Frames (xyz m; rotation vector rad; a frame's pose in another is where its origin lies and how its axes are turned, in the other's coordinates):
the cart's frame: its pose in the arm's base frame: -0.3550 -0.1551 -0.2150 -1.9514 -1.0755 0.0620
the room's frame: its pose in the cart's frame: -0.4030 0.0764 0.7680 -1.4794 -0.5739 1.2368
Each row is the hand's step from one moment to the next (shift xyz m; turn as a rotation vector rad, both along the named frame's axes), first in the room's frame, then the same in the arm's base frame.
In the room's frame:
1: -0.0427 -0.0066 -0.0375 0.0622 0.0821 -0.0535
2: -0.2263 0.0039 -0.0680 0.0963 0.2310 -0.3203
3: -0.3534 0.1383 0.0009 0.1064 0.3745 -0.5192
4: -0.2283 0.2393 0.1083 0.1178 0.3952 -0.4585
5: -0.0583 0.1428 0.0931 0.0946 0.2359 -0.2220
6: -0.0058 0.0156 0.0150 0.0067 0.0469 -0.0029
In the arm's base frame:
1: -0.0277 0.0388 0.0317 0.0783 -0.0377 0.0770
2: -0.1900 0.0916 0.1066 0.2033 0.0229 0.3512
3: -0.3301 -0.0226 0.1858 0.2828 0.0479 0.5821
4: -0.2465 -0.1935 0.1513 0.2735 -0.0094 0.5526
5: -0.0833 -0.1513 0.0511 0.1687 -0.0449 0.2888
6: -0.0102 -0.0198 0.0022 0.0082 -0.0334 0.0327

